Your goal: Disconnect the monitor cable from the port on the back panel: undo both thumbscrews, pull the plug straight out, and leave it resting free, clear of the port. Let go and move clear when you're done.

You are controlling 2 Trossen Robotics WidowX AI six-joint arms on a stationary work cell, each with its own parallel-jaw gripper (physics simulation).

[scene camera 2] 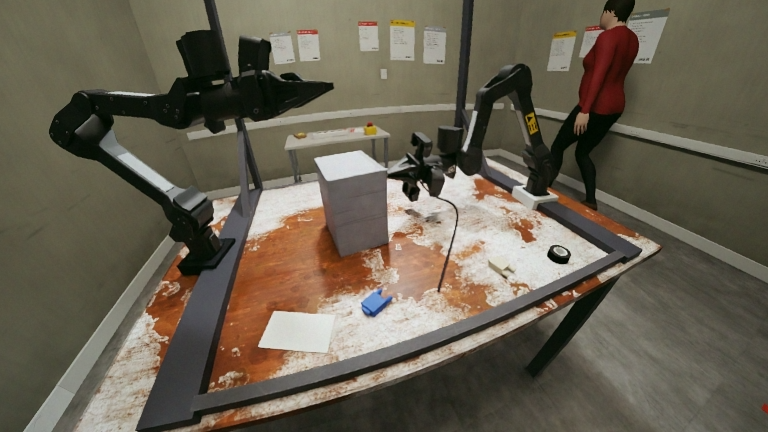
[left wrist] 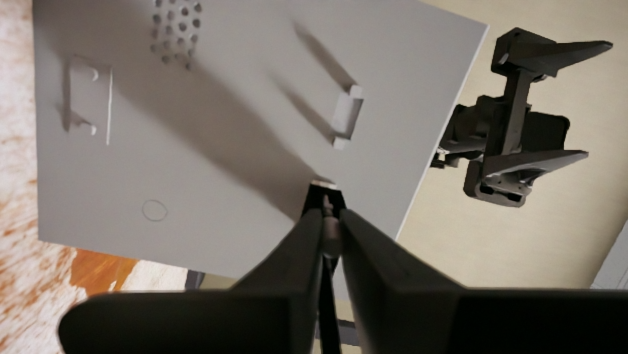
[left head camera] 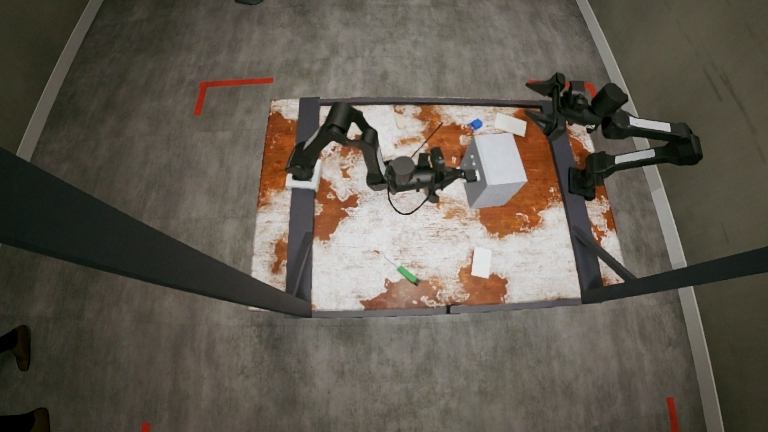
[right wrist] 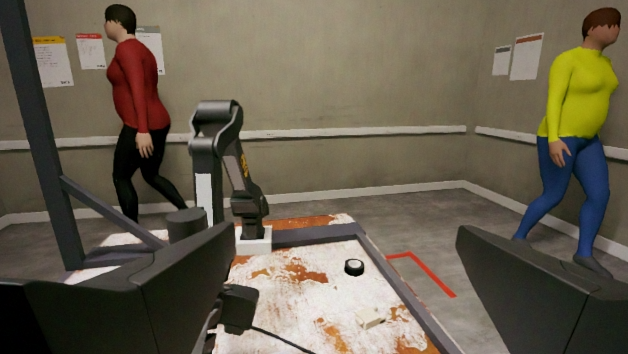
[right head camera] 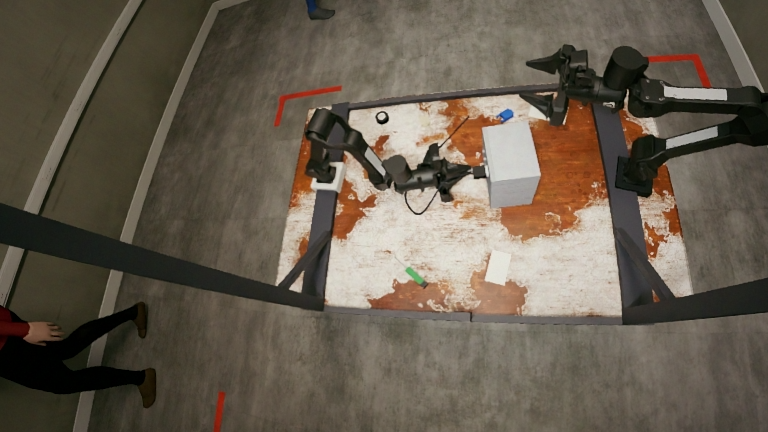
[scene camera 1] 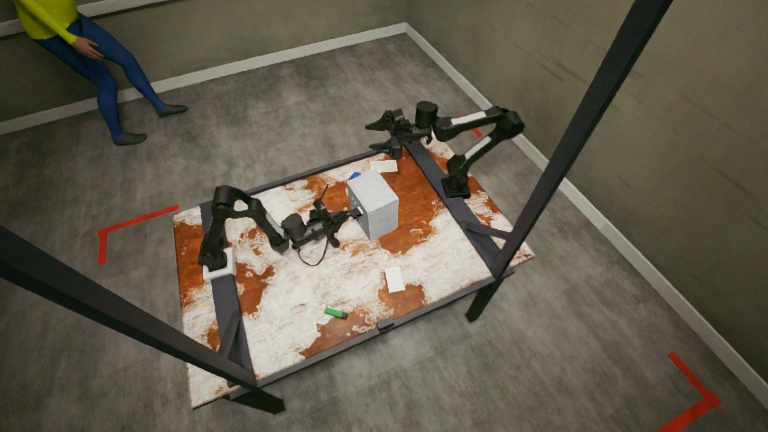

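Pixels of known places: left gripper, fingertip midpoint: (scene camera 2: 387, 174) (left wrist: 329, 219) (left head camera: 463, 172) (right head camera: 471, 168) (scene camera 1: 348, 212); right gripper, fingertip midpoint: (scene camera 2: 329, 86) (left wrist: 597, 98) (left head camera: 525, 97) (right wrist: 345, 234) (right head camera: 522, 78) (scene camera 1: 366, 136); left arm's base, origin of the base link: (scene camera 2: 535, 191) (left head camera: 303, 172) (right wrist: 252, 234) (right head camera: 326, 174) (scene camera 1: 217, 262); right arm's base, origin of the base link: (scene camera 2: 206, 251) (left head camera: 582, 182) (right head camera: 635, 174) (scene camera 1: 455, 186).
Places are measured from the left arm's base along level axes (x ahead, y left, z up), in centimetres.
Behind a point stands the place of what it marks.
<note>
The pale grey box (left head camera: 502, 161) @[x 59.3, y 1.6, z 15.3 cm] (right head camera: 512, 155) @[x 59.4, y 1.3, z 15.3 cm] (scene camera 1: 378, 201) @[x 59.4, y -2.9, z 15.3 cm] (scene camera 2: 355, 214) @[x 58.3, y 10.8, z 6.7 cm] (left wrist: 225, 125) stands on the table, its back panel facing my left arm. The black plug (left head camera: 471, 175) @[x 51.3, y -1.7, z 11.0 cm] (right head camera: 479, 171) @[x 51.3, y -1.6, z 11.1 cm] (scene camera 1: 356, 213) @[x 51.5, y -2.3, z 10.9 cm] (left wrist: 311, 201) @[x 50.4, y -0.2, z 9.4 cm] sits at a port on that panel; its seating is partly hidden by my fingers. My left gripper (left head camera: 462, 173) @[x 49.1, y -0.4, z 10.1 cm] (right head camera: 469, 170) @[x 49.1, y -0.4, z 10.1 cm] (scene camera 1: 348, 214) @[x 49.1, y -0.4, z 10.1 cm] (scene camera 2: 389, 173) @[x 49.1, y -0.4, z 10.1 cm] (left wrist: 329, 219) @[x 49.1, y -0.4, z 10.1 cm] is shut on a small round thumbscrew (left wrist: 331, 240) @[x 47.7, y -0.8, z 10.0 cm] at the plug. The other thumbscrew is not clear. The black cable (left head camera: 406, 213) @[x 34.0, y -10.8, z -0.6 cm] (scene camera 2: 456, 220) @[x 31.1, y 4.8, z -3.0 cm] loops below the left wrist. My right gripper (left head camera: 527, 97) @[x 60.3, y 11.8, z 31.3 cm] (right head camera: 523, 80) @[x 60.3, y 11.8, z 31.3 cm] (scene camera 1: 368, 137) @[x 60.3, y 11.8, z 31.3 cm] is open, raised beyond the box.
An empty connector (left wrist: 345, 116) @[x 52.4, y 3.9, z 10.3 cm] with two posts is beside the plug. A green screwdriver (left head camera: 408, 275) @[x 35.8, y -29.7, z -1.6 cm] (scene camera 1: 335, 312) @[x 36.1, y -29.7, z -1.6 cm] and white card (left head camera: 481, 262) @[x 58.4, y -23.7, z -3.2 cm] lie near the front. A blue clip (scene camera 2: 376, 302) @[x 57.2, y 27.0, z -1.8 cm], another card (scene camera 2: 296, 331) @[x 71.2, y 29.3, z -3.2 cm], beige block (scene camera 2: 500, 265) @[x 30.8, y 24.5, z -1.8 cm] and black roll (scene camera 2: 558, 253) @[x 13.6, y 24.2, z -3.0 cm] lie toward the far edge.
</note>
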